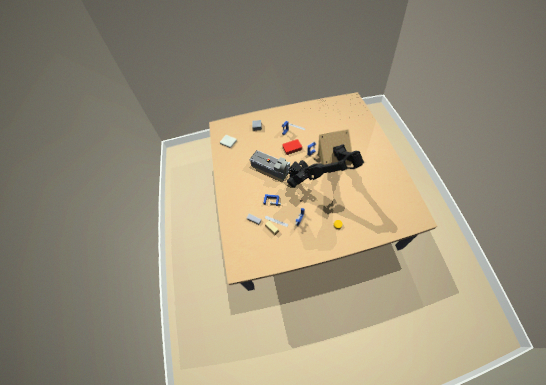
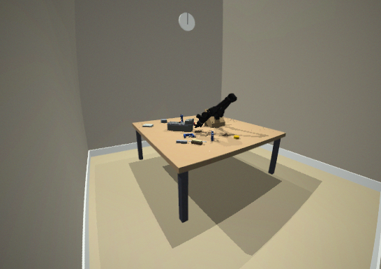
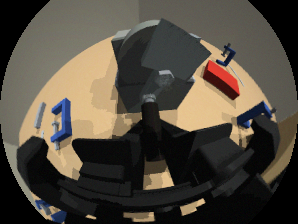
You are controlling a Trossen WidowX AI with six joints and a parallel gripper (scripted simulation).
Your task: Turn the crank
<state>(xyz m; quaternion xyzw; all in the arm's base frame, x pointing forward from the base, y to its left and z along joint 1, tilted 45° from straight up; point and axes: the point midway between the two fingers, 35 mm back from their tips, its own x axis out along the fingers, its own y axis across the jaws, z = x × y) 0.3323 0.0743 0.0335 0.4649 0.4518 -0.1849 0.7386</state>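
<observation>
Now: the dark crank handle 3 cm above my gripper tip, 1 cm to the left of it and 1 cm behind it. The rest, counted from my gripper tip: red pointer: 12 cm to the right, 11 cm ahead, 5 cm above; then tan block: 32 cm to the left, 19 cm ahead, 2 cm below; then yellow disc: 40 cm to the left, 19 cm behind, 3 cm below.
</observation>
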